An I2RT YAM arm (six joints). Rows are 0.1 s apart.
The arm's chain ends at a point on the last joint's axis. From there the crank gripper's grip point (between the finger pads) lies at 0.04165 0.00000 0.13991 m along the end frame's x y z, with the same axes.
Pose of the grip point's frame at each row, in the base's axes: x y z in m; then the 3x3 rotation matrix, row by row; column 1 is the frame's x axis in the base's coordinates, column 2 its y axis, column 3 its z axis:
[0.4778 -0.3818 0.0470], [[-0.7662 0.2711 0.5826], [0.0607 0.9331 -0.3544], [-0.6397 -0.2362 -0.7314]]
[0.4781 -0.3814 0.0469], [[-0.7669 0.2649 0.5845], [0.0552 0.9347 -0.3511], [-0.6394 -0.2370 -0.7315]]
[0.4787 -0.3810 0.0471], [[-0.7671 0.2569 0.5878], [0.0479 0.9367 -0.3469], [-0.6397 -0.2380 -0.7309]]
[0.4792 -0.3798 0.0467], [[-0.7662 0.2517 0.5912], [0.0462 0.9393 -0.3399], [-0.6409 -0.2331 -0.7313]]
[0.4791 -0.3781 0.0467], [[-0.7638 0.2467 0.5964], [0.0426 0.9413 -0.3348], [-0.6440 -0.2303 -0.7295]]
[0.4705 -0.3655 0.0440], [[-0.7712 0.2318 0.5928], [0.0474 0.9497 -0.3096], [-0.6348 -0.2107 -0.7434]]
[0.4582 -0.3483 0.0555], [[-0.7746 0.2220 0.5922], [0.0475 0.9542 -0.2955], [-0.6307 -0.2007 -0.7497]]
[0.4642 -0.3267 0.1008], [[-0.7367 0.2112 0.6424], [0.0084 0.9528 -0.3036], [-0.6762 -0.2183 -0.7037]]
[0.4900 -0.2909 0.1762], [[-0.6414 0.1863 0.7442], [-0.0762 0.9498 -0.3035], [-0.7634 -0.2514 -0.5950]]
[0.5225 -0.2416 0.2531], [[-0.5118 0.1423 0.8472], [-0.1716 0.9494 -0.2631], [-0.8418 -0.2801 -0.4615]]
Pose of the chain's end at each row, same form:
[0.4282 -0.3347 0.1760], [[-0.7662 0.2711 0.5826], [0.0607 0.9331 -0.3544], [-0.6397 -0.2362 -0.7314]]
[0.4283 -0.3346 0.1759], [[-0.7669 0.2649 0.5845], [0.0552 0.9347 -0.3511], [-0.6394 -0.2370 -0.7315]]
[0.4284 -0.3345 0.1760], [[-0.7671 0.2569 0.5878], [0.0479 0.9367 -0.3469], [-0.6397 -0.2380 -0.7309]]
[0.4284 -0.3342 0.1757], [[-0.7662 0.2517 0.5912], [0.0462 0.9393 -0.3399], [-0.6409 -0.2331 -0.7313]]
[0.4275 -0.3330 0.1756], [[-0.7638 0.2467 0.5964], [0.0426 0.9413 -0.3348], [-0.6440 -0.2303 -0.7295]]
[0.4197 -0.3242 0.1744], [[-0.7712 0.2318 0.5928], [0.0474 0.9497 -0.3096], [-0.6348 -0.2107 -0.7434]]
[0.4076 -0.3089 0.1867], [[-0.7746 0.2220 0.5922], [0.0475 0.9542 -0.2955], [-0.6307 -0.2007 -0.7497]]
[0.4050 -0.2846 0.2274], [[-0.7367 0.2112 0.6424], [0.0084 0.9528 -0.3036], [-0.6762 -0.2183 -0.7037]]
[0.4126 -0.2453 0.2912], [[-0.6414 0.1863 0.7442], [-0.0762 0.9498 -0.3035], [-0.7634 -0.2514 -0.5950]]
[0.4253 -0.1976 0.3527], [[-0.5118 0.1423 0.8472], [-0.1716 0.9494 -0.2631], [-0.8418 -0.2801 -0.4615]]

